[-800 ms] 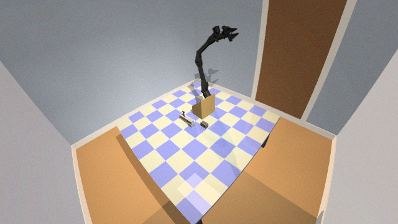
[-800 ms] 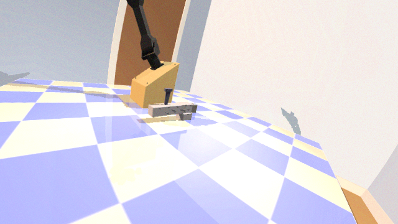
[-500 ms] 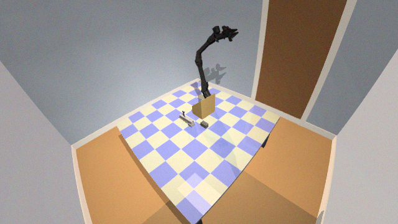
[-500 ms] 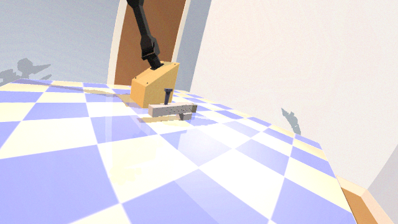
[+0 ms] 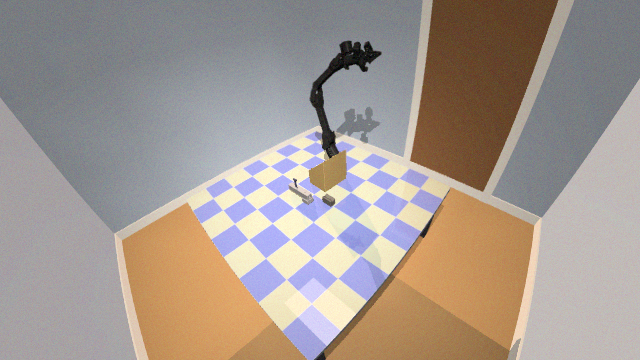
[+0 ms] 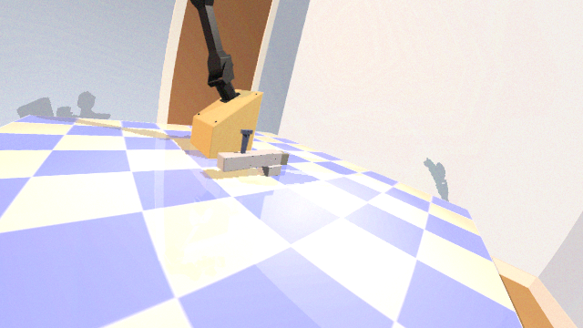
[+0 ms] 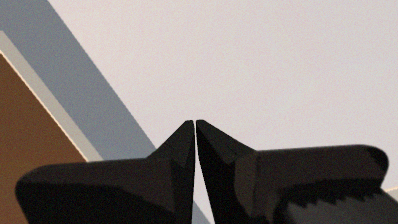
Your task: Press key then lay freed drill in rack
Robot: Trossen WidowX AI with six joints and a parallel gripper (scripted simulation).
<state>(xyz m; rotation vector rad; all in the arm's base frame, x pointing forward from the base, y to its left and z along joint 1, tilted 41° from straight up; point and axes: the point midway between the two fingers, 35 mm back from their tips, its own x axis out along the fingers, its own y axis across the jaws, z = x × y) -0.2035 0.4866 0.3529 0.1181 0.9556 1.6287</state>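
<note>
Now: the blue-grey key 71 cm below my gripper tip, 46 cm ahead of it and 23 cm to the right of it. Also, from my gripper tip: dark block: 77 cm below, 37 cm ahead, 3 cm to the right; drill: 75 cm below, 46 cm ahead, 17 cm to the right; grey block housing: 76 cm below, 46 cm ahead, 19 cm to the right.
</note>
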